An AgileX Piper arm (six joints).
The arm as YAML. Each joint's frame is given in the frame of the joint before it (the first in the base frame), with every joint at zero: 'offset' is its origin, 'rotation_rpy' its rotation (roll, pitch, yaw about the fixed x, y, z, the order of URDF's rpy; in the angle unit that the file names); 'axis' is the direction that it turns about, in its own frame. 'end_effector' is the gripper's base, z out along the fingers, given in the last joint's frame.
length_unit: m
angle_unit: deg
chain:
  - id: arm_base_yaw
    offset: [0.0, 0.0, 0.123]
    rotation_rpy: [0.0, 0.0, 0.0]
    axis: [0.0, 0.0, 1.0]
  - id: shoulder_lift
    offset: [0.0, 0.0, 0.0]
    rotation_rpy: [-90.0, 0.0, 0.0]
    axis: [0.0, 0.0, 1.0]
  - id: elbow
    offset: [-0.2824, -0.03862, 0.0]
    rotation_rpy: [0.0, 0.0, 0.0]
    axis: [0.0, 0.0, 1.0]
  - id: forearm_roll
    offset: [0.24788, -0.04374, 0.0]
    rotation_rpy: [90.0, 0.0, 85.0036]
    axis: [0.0, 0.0, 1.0]
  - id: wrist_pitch
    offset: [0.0, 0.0, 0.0]
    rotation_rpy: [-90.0, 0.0, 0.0]
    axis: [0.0, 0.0, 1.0]
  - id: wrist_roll
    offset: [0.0, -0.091, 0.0]
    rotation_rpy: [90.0, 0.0, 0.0]
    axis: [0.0, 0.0, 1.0]
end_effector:
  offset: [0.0, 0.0, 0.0]
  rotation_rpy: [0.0, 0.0, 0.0]
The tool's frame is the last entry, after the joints.
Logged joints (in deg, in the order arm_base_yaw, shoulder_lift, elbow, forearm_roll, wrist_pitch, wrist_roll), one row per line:
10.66 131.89 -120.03 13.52 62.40 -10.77
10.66 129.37 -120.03 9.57 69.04 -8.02
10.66 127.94 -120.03 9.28 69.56 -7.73
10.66 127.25 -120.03 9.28 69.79 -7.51
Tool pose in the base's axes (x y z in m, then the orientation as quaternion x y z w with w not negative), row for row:
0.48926 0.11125 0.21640 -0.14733 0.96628 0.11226 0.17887
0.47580 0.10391 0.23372 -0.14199 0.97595 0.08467 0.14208
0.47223 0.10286 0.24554 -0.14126 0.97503 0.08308 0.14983
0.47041 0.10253 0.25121 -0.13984 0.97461 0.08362 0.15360
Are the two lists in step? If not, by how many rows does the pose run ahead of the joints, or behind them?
They are in step.
